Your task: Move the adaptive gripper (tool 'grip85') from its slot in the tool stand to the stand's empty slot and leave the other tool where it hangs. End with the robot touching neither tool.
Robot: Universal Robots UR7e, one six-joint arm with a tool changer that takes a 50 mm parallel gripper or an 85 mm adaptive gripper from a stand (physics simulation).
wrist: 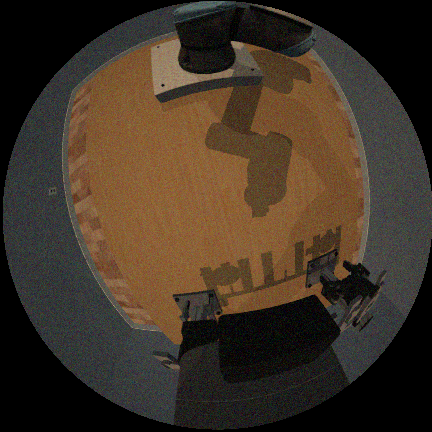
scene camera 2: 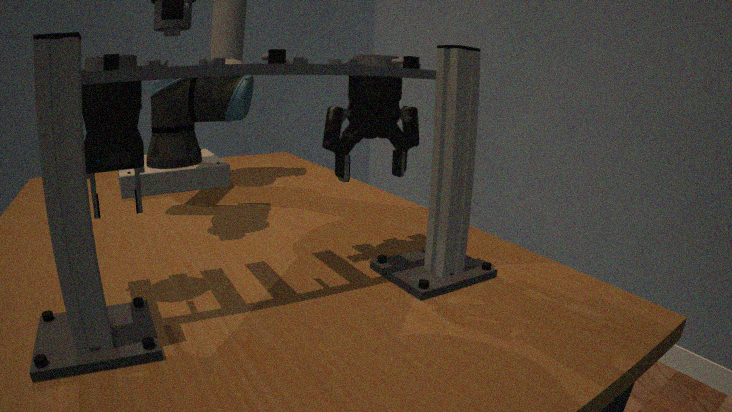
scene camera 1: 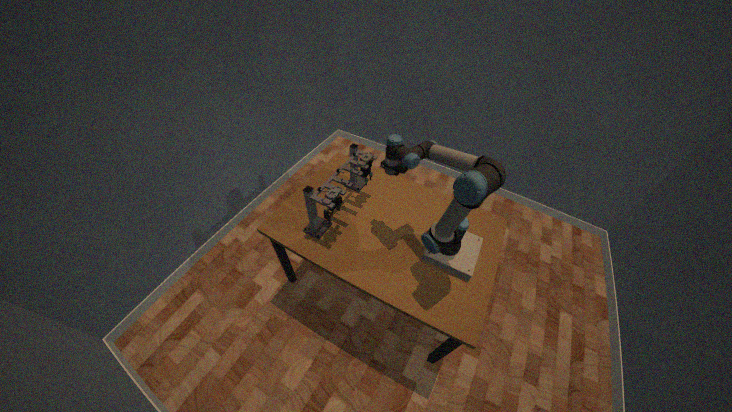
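Where they show: hand, its tool point: [scene camera 2: 172, 29]; arm's base, origin of its link: [wrist: 206, 57] [scene camera 2: 174, 162].
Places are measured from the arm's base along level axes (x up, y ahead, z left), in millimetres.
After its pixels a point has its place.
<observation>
The adaptive gripper [scene camera 1: 332, 197] [scene camera 2: 375, 107] [wrist: 356, 285] hangs in the stand's slot at the right end in scene view 2, its linkage fingers apart. The parallel gripper [scene camera 2: 112, 127] [wrist: 200, 334] hangs at the other end, its two thin fingers pointing down. The tool stand [scene camera 1: 311, 209] @[x 127, y 686, z 368 mm] [scene camera 2: 454, 153] @[x 124, y 727, z 337 mm] has an empty slot [scene camera 2: 245, 69] @[x 221, y 725, z 82 mm] between the two tools. The arm's bare tool end [scene camera 1: 393, 167] [scene camera 2: 172, 20] carries no gripper. It is above the rail's height, on the robot's side of the stand near the parallel gripper, apart from both tools.
The robot base [scene camera 1: 453, 255] @[x 2, y -62, z 47 mm] [scene camera 2: 176, 180] @[x -26, y 99, z 5 mm] [wrist: 170, 75] @[x 0, y 59, z -96 mm] stands on the wooden table [scene camera 1: 358, 255] @[x -55, y 370, z 344 mm] [scene camera 2: 358, 358] @[x -55, y 846, z 166 mm] [wrist: 165, 190] @[x -55, y 372, z -135 mm], across from the stand. The stand's two posts rise from bolted foot plates. A large black part of the wrist [wrist: 275, 340] hides the stand's middle in the wrist view.
</observation>
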